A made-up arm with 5 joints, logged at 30 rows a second.
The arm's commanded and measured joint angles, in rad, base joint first. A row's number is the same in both.
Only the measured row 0 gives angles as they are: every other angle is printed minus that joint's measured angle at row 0.
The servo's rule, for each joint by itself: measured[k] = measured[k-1] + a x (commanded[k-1-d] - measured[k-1]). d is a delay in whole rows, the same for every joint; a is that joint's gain. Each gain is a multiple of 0.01, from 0.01 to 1. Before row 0 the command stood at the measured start. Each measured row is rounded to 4 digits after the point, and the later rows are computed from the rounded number. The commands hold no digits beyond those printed.
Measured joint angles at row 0:
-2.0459 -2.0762 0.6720 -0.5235 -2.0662
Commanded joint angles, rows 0 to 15:
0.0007 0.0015 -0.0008 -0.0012 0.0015
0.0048 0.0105 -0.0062 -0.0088 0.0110
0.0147 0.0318 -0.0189 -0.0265 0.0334
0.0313 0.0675 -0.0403 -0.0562 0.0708
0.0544 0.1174 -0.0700 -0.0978 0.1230
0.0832 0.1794 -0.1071 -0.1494 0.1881
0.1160 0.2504 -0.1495 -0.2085 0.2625
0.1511 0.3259 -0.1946 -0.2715 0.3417
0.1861 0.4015 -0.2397 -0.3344 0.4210
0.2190 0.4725 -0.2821 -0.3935 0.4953
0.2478 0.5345 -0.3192 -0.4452 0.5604
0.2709 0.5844 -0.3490 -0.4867 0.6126
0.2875 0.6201 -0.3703 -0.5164 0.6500
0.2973 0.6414 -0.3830 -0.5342 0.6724
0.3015 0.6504 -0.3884 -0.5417 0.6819
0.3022 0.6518 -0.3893 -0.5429 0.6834
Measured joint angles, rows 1 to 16:
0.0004 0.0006 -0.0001 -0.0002 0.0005
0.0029 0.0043 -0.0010 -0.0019 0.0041
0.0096 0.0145 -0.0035 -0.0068 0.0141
0.0220 0.0341 -0.0087 -0.0167 0.0334
0.0405 0.0649 -0.0173 -0.0329 0.0639
0.0648 0.1073 -0.0299 -0.0562 0.1061
0.0940 0.1602 -0.0466 -0.0867 0.1593
0.1265 0.2215 -0.0673 -0.1237 0.2213
0.1605 0.2881 -0.0914 -0.1658 0.2892
0.1938 0.3563 -0.1181 -0.2113 0.3593
0.2246 0.4222 -0.1463 -0.2581 0.4277
0.2510 0.4822 -0.1747 -0.3038 0.4906
0.2718 0.5332 -0.2021 -0.3463 0.5448
0.2863 0.5732 -0.2274 -0.3839 0.5882
0.2950 0.6018 -0.2499 -0.4155 0.6201
0.2991 0.6203 -0.2694 -0.4410 0.6416
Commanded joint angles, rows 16 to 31:
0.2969 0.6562 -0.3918 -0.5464 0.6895
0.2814 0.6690 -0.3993 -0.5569 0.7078
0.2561 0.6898 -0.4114 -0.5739 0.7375
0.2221 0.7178 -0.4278 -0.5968 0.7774
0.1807 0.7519 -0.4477 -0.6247 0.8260
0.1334 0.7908 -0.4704 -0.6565 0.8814
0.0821 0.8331 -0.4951 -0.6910 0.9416
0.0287 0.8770 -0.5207 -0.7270 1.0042
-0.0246 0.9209 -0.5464 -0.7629 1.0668
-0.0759 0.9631 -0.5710 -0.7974 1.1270
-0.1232 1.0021 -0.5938 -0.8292 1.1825
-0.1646 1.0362 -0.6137 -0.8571 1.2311
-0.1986 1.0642 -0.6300 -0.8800 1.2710
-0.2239 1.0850 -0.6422 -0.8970 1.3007
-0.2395 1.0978 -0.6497 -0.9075 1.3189
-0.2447 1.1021 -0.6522 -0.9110 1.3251
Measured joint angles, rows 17 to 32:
0.2978 0.6336 -0.2865 -0.4621 0.6579
0.2885 0.6467 -0.3023 -0.4811 0.6749
0.2700 0.6626 -0.3176 -0.4997 0.6962
0.2427 0.6830 -0.3330 -0.5191 0.7238
0.2074 0.7085 -0.3491 -0.5402 0.7585
0.1652 0.7390 -0.3661 -0.5635 0.8003
0.1178 0.7738 -0.3842 -0.5890 0.8483
0.0670 0.8120 -0.4033 -0.6166 0.9013
0.0148 0.8523 -0.4233 -0.6459 0.9576
-0.0369 0.8933 -0.4440 -0.6762 1.0152
-0.0861 0.9336 -0.4650 -0.7068 1.0721
-0.1308 0.9716 -0.4858 -0.7369 1.1262
-0.1694 1.0059 -0.5060 -0.7655 1.1754
-0.2005 1.0352 -0.5251 -0.7918 1.2180
-0.2227 1.0584 -0.5425 -0.8149 1.2523
-0.2352 1.0746 -0.5579 -0.8341 1.2771

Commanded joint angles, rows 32 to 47:
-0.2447 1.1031 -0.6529 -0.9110 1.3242
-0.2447 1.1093 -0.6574 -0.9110 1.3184
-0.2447 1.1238 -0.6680 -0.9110 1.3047
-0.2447 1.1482 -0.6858 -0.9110 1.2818
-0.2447 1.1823 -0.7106 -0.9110 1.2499
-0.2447 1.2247 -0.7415 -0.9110 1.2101
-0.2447 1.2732 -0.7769 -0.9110 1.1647
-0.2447 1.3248 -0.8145 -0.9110 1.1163
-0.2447 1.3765 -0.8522 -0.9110 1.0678
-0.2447 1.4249 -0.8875 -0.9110 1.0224
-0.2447 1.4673 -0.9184 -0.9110 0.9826
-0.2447 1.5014 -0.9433 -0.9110 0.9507
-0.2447 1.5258 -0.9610 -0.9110 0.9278
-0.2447 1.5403 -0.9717 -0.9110 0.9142
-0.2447 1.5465 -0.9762 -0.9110 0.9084
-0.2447 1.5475 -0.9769 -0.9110 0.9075
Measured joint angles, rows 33 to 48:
-0.2406 1.0851 -0.5712 -0.8495 1.2931
-0.2429 1.0941 -0.5833 -0.8618 1.3017
-0.2439 1.1051 -0.5952 -0.8716 1.3027
-0.2444 1.1210 -0.6079 -0.8795 1.2956
-0.2446 1.1437 -0.6223 -0.8858 1.2801
-0.2447 1.1737 -0.6390 -0.8908 1.2563
-0.2447 1.2105 -0.6583 -0.8948 1.2252
-0.2447 1.2528 -0.6802 -0.8980 1.1882
-0.2447 1.2986 -0.7043 -0.9006 1.1473
-0.2447 1.3453 -0.7299 -0.9027 1.1048
-0.2447 1.3904 -0.7563 -0.9044 1.0633
-0.2447 1.4315 -0.7825 -0.9057 1.0250
-0.2447 1.4664 -0.8075 -0.9068 0.9920
-0.2447 1.4937 -0.8305 -0.9076 0.9655
-0.2447 1.5132 -0.8509 -0.9083 0.9461
-0.2447 1.5259 -0.8685 -0.9088 0.9330

